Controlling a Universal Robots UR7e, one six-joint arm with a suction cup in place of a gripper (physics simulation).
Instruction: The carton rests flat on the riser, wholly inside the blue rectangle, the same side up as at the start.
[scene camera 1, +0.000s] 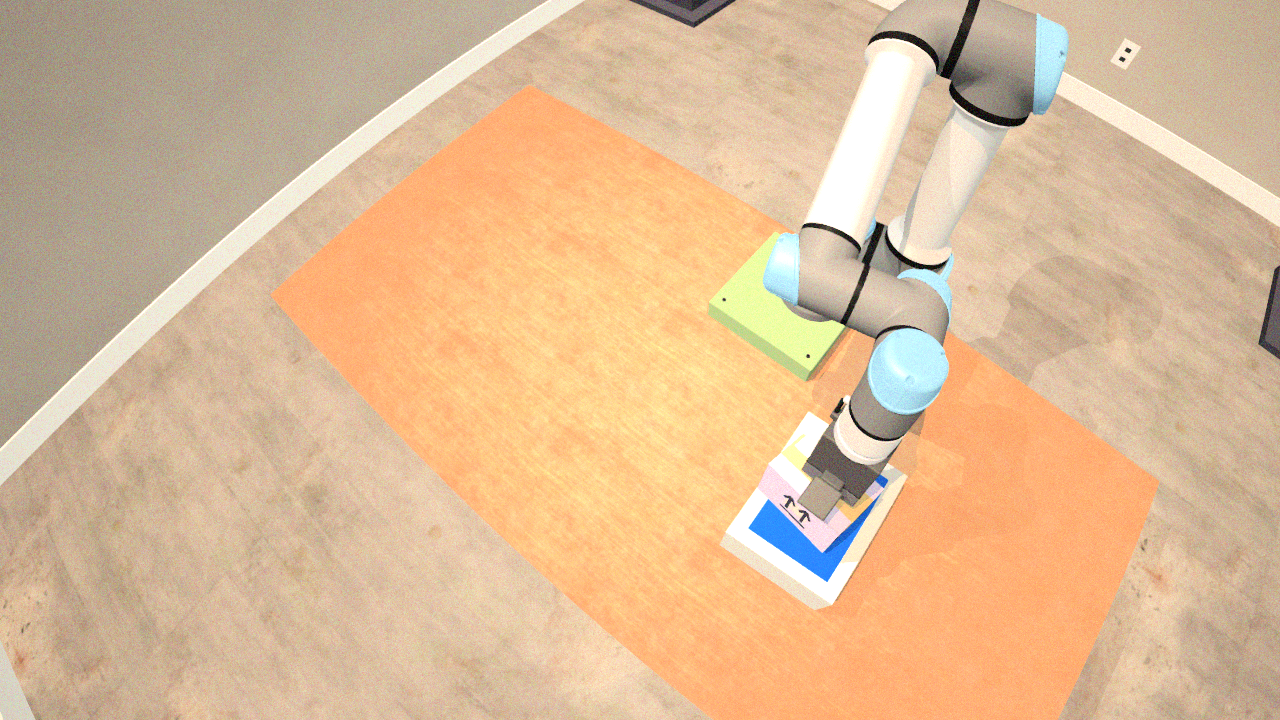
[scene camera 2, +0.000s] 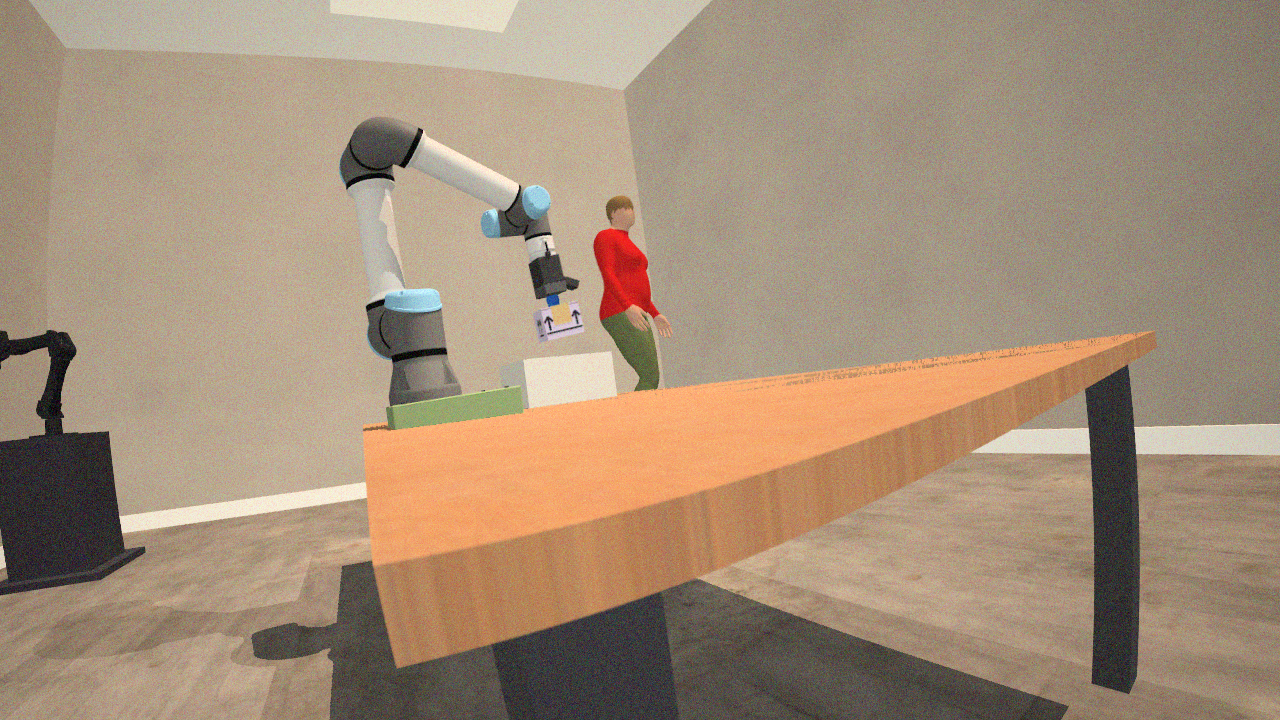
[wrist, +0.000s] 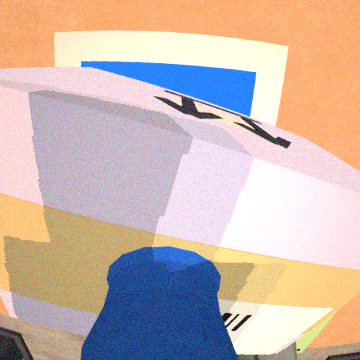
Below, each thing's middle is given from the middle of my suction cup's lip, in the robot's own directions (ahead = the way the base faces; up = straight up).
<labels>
Right now the carton (scene camera 1: 783, 482) is 10 mm to the right of my suction cup and 50 mm below it. Also, from my suction cup: riser (scene camera 1: 761, 536): 10 mm behind, 10 mm to the left, 210 mm below.
</labels>
